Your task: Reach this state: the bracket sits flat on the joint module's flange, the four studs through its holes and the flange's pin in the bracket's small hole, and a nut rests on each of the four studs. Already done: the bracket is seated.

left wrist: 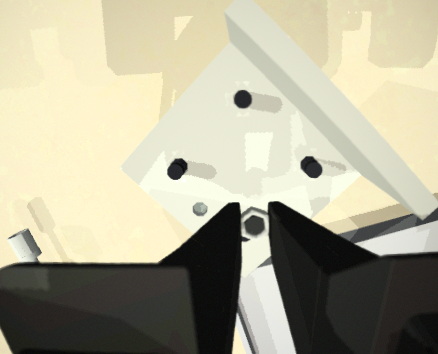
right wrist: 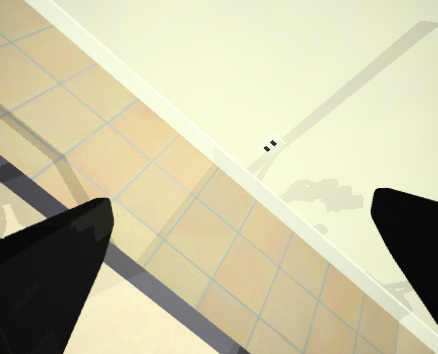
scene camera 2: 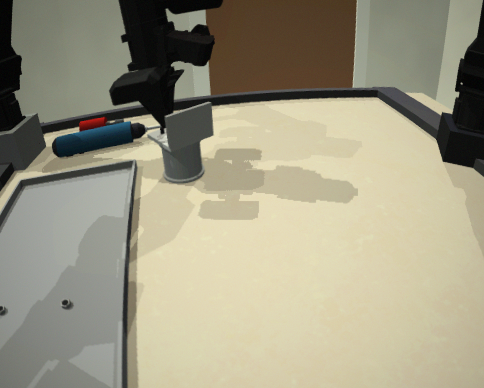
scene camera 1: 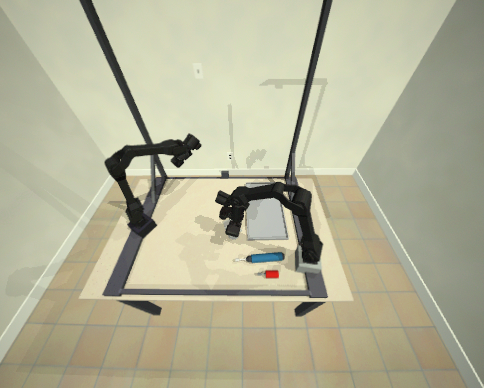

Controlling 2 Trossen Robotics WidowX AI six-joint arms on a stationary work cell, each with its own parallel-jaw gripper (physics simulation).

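Places are measured from the left arm's base along level axes (x ahead, y down, z left), in centimetres.
Where they show: left gripper, fingertip midpoint: (left wrist: 253, 213) (scene camera 2: 167, 125) (scene camera 1: 235, 227); right gripper, fingertip midpoint: (right wrist: 241, 205); left arm's base, link origin: (scene camera 2: 6, 125) (scene camera 1: 309, 256); right arm's base, link origin: (scene camera 2: 470, 125) (scene camera 1: 140, 222).
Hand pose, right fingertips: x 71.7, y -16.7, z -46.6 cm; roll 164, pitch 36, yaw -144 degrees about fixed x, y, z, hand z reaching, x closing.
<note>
Things, the pixels of their top centre, and the offset from my right fingertips. "spot": a spot on its surface instead.
- joint module, top centre: (left wrist: 243, 171) (scene camera 2: 178, 127) dx -33.7, dy +17.2, dz +36.6 cm
- pin, top centre: (left wrist: 200, 207) dx -35.3, dy +18.2, dz +38.5 cm
- nut, top centre: (left wrist: 254, 226) dx -35.4, dy +16.1, dz +36.4 cm
- grey tray, top centre: (scene camera 2: 41, 257) (scene camera 1: 264, 206) dx -49.0, dy +23.0, dz +16.4 cm
- blue screwdriver, surface spot: (scene camera 2: 95, 139) (scene camera 1: 264, 253) spot: dx -51.4, dy +21.8, dz +45.8 cm
- red-handled tool, top centre: (scene camera 2: 100, 118) (scene camera 1: 268, 272) dx -53.6, dy +21.2, dz +55.2 cm
The grey bracket (scene camera 2: 192, 125) (left wrist: 210, 125) sits flat on the joint module (scene camera 2: 183, 162). In the left wrist view three dark bare studs (left wrist: 242, 99) (left wrist: 176, 169) (left wrist: 312, 167) stand up through it, and the pin (left wrist: 200, 209) shows in its small hole. My left gripper (scene camera 1: 233, 234) (scene camera 2: 162, 131) (left wrist: 253, 213) is shut on a nut (left wrist: 255, 212) above the plate's near corner. A dark bit of the fourth stud shows just below the nut; whether they touch is unclear. My right gripper (scene camera 1: 189, 151) (right wrist: 241, 205) is open and empty, raised far from the module.
A grey tray (scene camera 1: 267, 215) (scene camera 2: 132, 210) lies beside the module, with two loose nuts (scene camera 2: 66, 303) (scene camera 2: 2, 310) showing in it. A blue screwdriver (scene camera 1: 266, 257) (scene camera 2: 95, 139) and a red-handled tool (scene camera 1: 272, 274) (scene camera 2: 93, 123) lie near the left arm's base.
</note>
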